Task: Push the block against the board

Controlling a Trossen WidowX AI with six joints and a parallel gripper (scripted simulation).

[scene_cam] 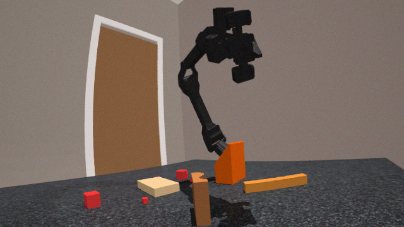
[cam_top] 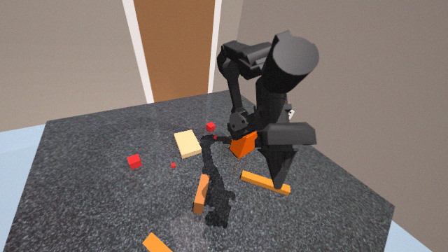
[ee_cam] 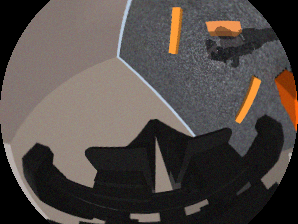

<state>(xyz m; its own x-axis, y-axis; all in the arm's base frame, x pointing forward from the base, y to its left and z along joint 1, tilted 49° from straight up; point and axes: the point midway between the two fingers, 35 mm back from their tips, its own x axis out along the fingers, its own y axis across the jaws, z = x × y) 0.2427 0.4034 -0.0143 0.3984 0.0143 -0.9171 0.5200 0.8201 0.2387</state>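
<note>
Now: the square brown block 31 cm below my gripper tip, 17 cm to the right of it and 5 cm ahead of it. From my gripper tip the other things lie so: tan block (46 cm to the right, 34 cm below, 2 cm behind).
</note>
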